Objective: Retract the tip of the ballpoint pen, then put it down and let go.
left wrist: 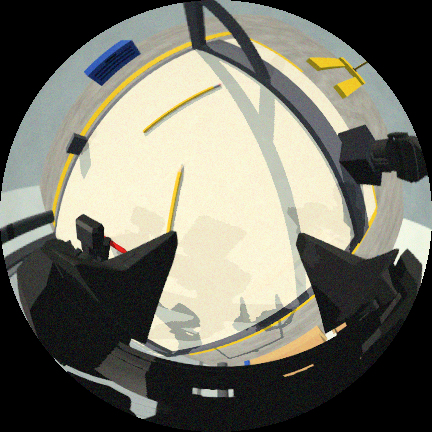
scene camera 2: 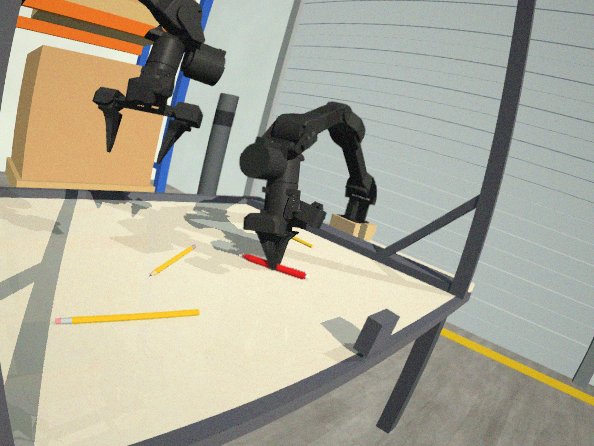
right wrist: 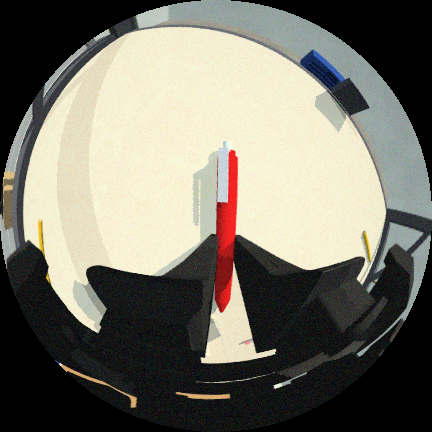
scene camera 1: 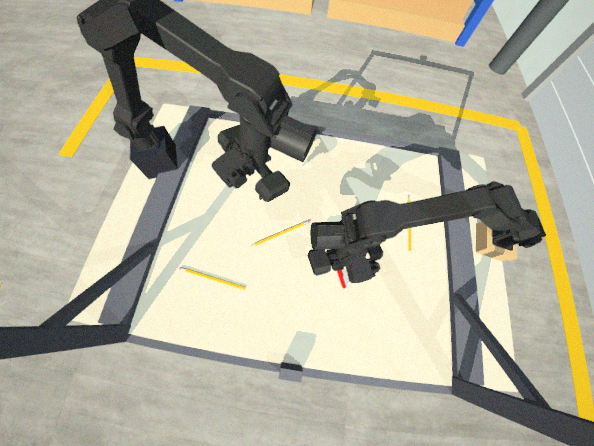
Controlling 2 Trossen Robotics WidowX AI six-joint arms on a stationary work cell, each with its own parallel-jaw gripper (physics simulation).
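Note:
The red ballpoint pen lies nearly level at the table top, its white clip and pale button end pointing away from the gripper in the right wrist view. Its cone end is between the finger bases there; whether the writing point sticks out is too small to tell. My right gripper is shut on the pen's barrel around its middle, fingers pointing down. I cannot tell whether the pen touches the table. My left gripper is open and empty, high above the table, left of the pen.
Yellow pencils lie on the table: one left of the pen, one farther left, and one right of it. A dark block stands at the table's edge.

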